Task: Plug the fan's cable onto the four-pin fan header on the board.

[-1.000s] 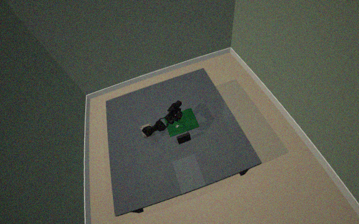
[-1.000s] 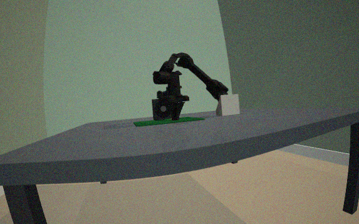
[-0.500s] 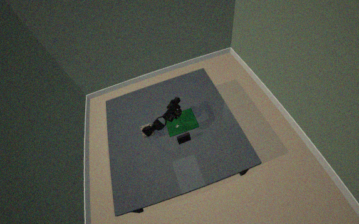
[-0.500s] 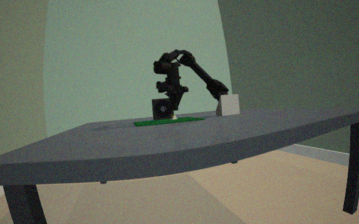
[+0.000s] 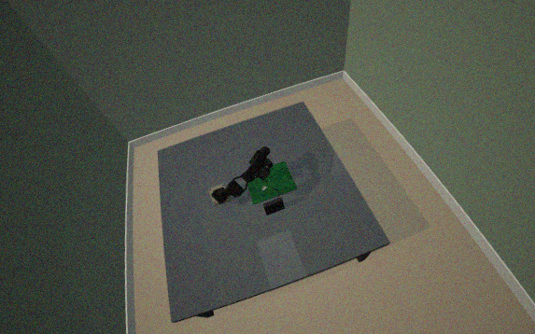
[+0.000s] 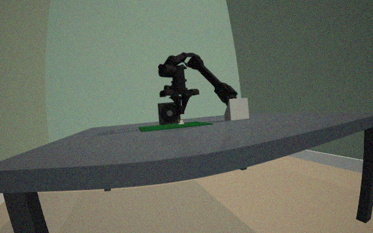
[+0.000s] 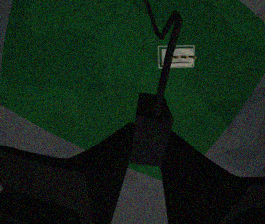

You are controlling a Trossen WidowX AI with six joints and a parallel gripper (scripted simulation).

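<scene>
Right now my gripper tip is 60 mm to the left of the white fan header, 60 mm above it and 10 mm past it. Round my gripper tip: green board: 80 mm below, 40 mm ahead, 20 mm to the right; then black fan: 230 mm to the right, 10 mm below, 10 mm ahead; then black plug: 10 mm to the right, 10 mm above.
</scene>
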